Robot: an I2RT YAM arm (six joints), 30 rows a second.
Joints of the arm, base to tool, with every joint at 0 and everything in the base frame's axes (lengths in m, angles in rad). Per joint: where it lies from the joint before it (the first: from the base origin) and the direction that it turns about. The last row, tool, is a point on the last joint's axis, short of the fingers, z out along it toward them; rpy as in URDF.
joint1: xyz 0 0 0.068 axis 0 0 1
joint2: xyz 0.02 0.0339 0.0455 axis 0 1 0
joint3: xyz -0.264 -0.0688 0 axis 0 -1 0
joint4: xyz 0.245 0.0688 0.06 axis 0 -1 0
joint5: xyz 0.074 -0.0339 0.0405 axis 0 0 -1
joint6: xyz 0.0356 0 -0.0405 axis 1 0 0
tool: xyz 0 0 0 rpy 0 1.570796 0
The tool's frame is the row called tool.
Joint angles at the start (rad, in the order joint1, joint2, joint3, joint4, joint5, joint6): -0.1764, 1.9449, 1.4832, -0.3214, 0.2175, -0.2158
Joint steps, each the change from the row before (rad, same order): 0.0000, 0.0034, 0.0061, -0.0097, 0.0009, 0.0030; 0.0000, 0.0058, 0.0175, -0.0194, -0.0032, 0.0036; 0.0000, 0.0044, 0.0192, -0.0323, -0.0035, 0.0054; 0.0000, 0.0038, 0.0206, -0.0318, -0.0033, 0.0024; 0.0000, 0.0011, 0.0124, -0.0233, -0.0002, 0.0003; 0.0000, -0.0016, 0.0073, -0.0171, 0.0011, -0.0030; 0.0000, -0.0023, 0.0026, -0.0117, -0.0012, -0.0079; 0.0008, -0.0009, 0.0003, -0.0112, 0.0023, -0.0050
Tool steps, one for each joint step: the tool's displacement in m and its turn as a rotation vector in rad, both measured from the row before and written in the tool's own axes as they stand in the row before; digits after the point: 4 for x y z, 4 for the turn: -0.0002, 0.0000, 0.0004, -0.0006, 0.0069, 0.0015; -0.0022, -0.0004, -0.0002, -0.0047, 0.0067, 0.0019; -0.0016, -0.0004, -0.0010, -0.0069, 0.0160, 0.0017; -0.0021, -0.0007, -0.0016, -0.0062, 0.0137, -0.0007; -0.0010, -0.0005, -0.0015, -0.0025, 0.0115, -0.0022; -0.0006, -0.0005, -0.0018, -0.0005, 0.0081, -0.0047; 0.0001, -0.0002, -0.0013, -0.0025, 0.0063, -0.0093; 0.0009, 0.0004, -0.0005, -0.0003, 0.0098, -0.0077
